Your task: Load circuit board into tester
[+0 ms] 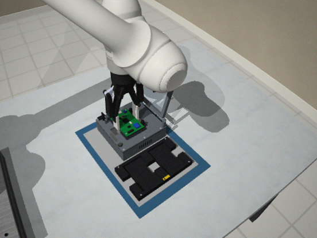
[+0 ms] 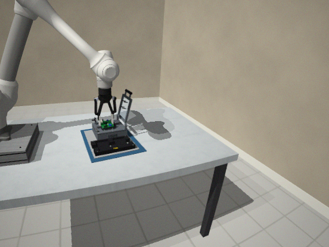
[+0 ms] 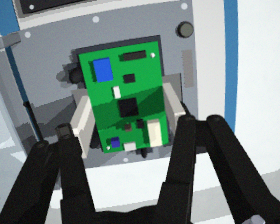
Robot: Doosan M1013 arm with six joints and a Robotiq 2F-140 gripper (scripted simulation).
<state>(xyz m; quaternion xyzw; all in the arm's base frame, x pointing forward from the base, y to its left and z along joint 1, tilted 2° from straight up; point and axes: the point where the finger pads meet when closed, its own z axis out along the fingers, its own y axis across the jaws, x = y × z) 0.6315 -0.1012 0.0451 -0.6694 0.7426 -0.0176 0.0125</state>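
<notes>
My hand is 20 mm above the green circuit board. Round my hand: latch hook: 60 mm behind, 60 mm to the left, 10 mm below; tester lid: 120 mm ahead, 10 mm to the right, 80 mm above.
</notes>
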